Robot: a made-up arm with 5 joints. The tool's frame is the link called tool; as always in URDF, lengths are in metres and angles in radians. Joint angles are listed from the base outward. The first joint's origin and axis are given. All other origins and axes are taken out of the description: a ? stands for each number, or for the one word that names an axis. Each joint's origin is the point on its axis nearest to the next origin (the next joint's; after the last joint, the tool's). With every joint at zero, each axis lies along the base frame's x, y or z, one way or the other. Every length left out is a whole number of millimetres.
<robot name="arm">
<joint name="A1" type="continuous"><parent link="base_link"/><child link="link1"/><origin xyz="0 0.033 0.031" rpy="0 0 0"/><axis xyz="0 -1 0"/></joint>
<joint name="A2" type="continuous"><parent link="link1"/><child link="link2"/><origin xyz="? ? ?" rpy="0 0 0"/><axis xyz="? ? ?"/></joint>
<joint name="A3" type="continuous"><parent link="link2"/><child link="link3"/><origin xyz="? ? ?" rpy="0 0 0"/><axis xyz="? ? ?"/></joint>
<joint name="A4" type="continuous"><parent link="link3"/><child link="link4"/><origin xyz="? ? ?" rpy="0 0 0"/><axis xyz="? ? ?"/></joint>
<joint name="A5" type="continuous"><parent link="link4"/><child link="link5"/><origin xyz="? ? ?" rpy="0 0 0"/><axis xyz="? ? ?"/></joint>
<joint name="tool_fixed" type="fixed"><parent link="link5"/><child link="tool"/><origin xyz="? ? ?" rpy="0 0 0"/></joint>
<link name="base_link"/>
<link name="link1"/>
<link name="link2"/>
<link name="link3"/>
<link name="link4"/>
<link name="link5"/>
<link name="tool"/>
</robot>
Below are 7 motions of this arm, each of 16 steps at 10 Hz.
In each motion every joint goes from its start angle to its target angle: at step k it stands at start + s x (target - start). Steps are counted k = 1, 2, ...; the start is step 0. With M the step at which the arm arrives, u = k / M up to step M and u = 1 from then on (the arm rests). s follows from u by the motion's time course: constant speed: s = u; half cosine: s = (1 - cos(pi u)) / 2; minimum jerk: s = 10 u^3 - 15 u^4 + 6 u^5.
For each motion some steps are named. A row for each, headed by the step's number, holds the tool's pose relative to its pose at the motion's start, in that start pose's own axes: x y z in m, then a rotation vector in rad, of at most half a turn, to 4 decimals.
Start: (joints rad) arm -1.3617 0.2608 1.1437 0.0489 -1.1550
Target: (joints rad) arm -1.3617 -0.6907 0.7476 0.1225 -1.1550
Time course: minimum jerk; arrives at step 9
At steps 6, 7, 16:
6: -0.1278 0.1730 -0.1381 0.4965 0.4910 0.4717
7: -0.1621 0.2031 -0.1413 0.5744 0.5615 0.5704
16: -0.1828 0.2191 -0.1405 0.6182 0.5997 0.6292

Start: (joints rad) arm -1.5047 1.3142 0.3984 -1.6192 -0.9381
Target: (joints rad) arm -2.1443 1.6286 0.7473 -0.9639 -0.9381
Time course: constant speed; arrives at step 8
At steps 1, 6, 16:
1: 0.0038 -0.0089 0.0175 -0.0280 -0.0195 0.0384
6: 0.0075 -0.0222 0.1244 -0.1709 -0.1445 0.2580
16: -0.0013 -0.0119 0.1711 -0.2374 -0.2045 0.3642

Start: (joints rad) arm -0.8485 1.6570 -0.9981 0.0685 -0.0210
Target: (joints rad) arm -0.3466 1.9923 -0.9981 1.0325 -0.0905
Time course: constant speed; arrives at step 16
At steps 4, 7, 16:
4: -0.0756 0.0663 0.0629 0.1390 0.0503 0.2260
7: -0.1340 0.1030 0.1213 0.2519 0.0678 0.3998
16: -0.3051 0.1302 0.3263 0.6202 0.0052 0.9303

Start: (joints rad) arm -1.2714 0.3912 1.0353 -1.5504 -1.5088
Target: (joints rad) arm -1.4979 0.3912 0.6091 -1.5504 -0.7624
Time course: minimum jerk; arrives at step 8
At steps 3, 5, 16:
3: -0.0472 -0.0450 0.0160 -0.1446 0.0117 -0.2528
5: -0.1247 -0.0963 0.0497 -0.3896 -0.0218 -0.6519
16: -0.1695 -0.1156 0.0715 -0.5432 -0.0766 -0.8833

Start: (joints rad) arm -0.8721 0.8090 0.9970 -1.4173 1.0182
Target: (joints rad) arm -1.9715 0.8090 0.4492 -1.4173 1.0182
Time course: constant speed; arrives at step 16
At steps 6, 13, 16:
6: 0.1978 0.0719 0.0232 0.2658 -0.4625 -0.2234
13: 0.4148 0.0732 0.1639 0.5238 -1.0450 -0.4455
16: 0.4825 0.0443 0.2531 0.6126 -1.3082 -0.5277

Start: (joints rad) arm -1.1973 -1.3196 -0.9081 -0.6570 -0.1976
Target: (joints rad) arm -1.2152 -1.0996 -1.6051 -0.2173 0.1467
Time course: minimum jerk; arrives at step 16
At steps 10, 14, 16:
10: -0.0947 -0.1102 -0.1117 -0.5096 -0.0666 0.0073
14: -0.1362 -0.1695 -0.1392 -0.6953 -0.0736 0.0267
16: -0.1389 -0.1735 -0.1405 -0.7068 -0.0737 0.0282

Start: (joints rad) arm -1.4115 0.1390 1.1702 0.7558 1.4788
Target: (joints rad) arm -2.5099 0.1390 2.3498 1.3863 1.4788
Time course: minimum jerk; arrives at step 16
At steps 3, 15, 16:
3: -0.0140 0.0023 0.0202 0.0255 0.0472 -0.0187
15: -0.0888 0.1469 0.3057 0.8743 0.1587 -0.5227
16: -0.0886 0.1474 0.3060 0.8762 0.1569 -0.5239

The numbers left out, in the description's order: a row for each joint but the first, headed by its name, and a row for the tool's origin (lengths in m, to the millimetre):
A2: xyz 0.099 0 -0.241, axis 0 0 -1
A3: xyz -0.02 -0.184 0, axis 1 0 0
A4: xyz 0 0.059 -0.202, axis 0 0 1
A5: xyz 0.093 0.346 0, axis 0 0 -1
tool: xyz 0.001 -0.106 0

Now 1 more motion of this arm.
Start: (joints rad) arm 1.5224 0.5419 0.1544 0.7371 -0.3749
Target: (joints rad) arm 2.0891 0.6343 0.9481 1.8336 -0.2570
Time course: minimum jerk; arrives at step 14
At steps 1, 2, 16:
1: 0.0005 0.0006 0.0010 0.0001 -0.0039 0.0031
2: 0.0031 0.0041 0.0071 0.0006 -0.0278 0.0225
16: -0.0280 0.0487 0.1094 -0.5302 -1.1340 1.0333

